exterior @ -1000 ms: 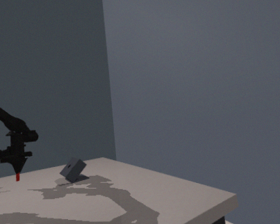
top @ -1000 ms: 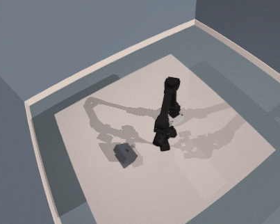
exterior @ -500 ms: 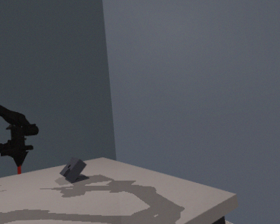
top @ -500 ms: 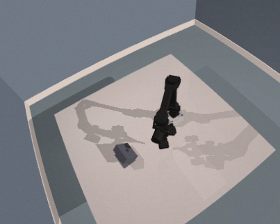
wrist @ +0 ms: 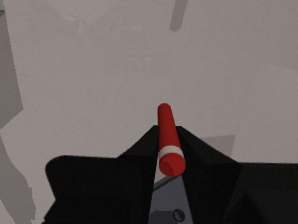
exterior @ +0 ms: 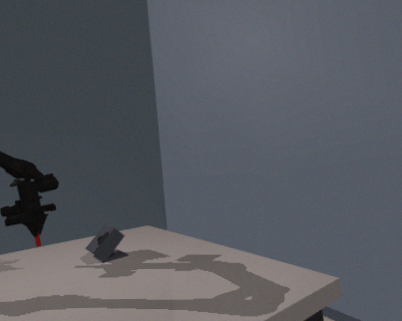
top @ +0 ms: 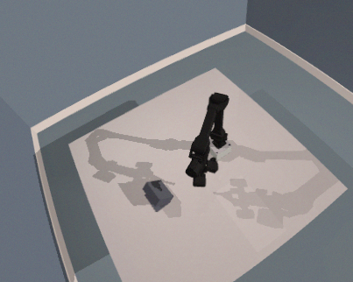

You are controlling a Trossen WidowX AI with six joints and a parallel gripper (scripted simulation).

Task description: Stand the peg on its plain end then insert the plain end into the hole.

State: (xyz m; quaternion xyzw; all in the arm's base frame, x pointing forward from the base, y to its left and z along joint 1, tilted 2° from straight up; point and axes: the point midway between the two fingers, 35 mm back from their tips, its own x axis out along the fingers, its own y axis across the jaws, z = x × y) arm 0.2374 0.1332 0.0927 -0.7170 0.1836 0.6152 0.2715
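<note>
My gripper tip is 22 cm short of the grey sloped panel, 9 cm to the left of it and 6 cm above it. Round my gripper tip: red peg: 2 cm above.
</note>
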